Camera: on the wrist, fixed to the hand. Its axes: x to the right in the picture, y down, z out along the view.
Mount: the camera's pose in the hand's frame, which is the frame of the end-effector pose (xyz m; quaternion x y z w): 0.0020 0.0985 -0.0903 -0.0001 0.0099 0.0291 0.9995
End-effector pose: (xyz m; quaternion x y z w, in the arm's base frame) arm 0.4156 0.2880 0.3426 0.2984 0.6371 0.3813 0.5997
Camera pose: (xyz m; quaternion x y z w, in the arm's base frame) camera 0.3182 0.3304 0.4237 0.3130 0.6340 0.4016 0.5821
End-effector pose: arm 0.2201 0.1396 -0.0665 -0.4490 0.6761 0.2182 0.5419
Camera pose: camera 0.0885 0.1177 -0.0586 -0.4313 0.6942 0.2295 0.5286
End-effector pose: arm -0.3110 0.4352 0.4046 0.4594 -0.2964 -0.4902 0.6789
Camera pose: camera -0.1946 0.4730 0.4582 0.4553 -0.3028 -0.4657 0.6958
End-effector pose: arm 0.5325 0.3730 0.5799 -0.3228 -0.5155 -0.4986 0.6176
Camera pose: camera 0.6543 0.3190 0.5697 -0.3328 -0.4997 -0.4836 0.6369
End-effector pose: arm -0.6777 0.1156 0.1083 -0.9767 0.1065 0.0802 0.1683
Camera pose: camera -0.6880 -0.0067 0.1612 -0.9739 0.1365 0.0754 0.1647
